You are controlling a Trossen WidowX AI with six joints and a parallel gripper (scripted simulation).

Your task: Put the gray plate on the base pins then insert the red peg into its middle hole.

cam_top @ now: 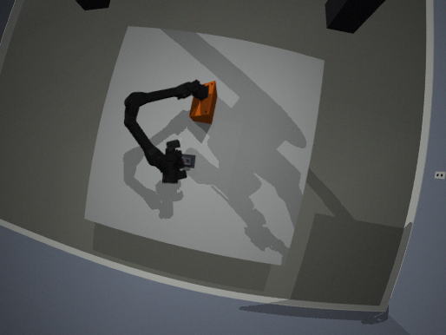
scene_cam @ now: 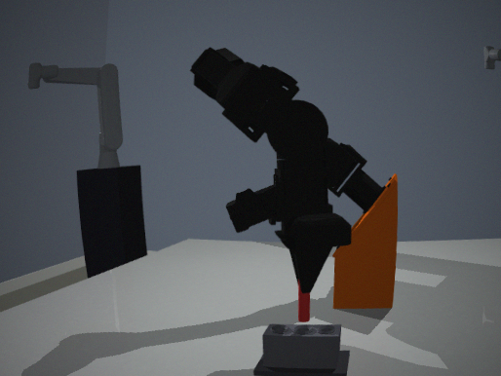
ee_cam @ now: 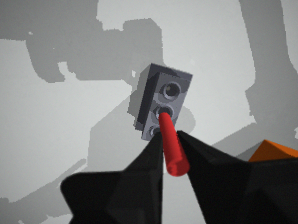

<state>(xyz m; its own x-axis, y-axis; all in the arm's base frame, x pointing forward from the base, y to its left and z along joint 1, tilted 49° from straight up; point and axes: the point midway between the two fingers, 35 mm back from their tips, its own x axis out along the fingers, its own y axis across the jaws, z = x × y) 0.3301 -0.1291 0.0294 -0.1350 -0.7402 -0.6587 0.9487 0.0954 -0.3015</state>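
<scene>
My gripper tip is now right at the red peg. From my gripper tip the other things lie so: gray plate 7 cm below; base 11 cm below.
</scene>
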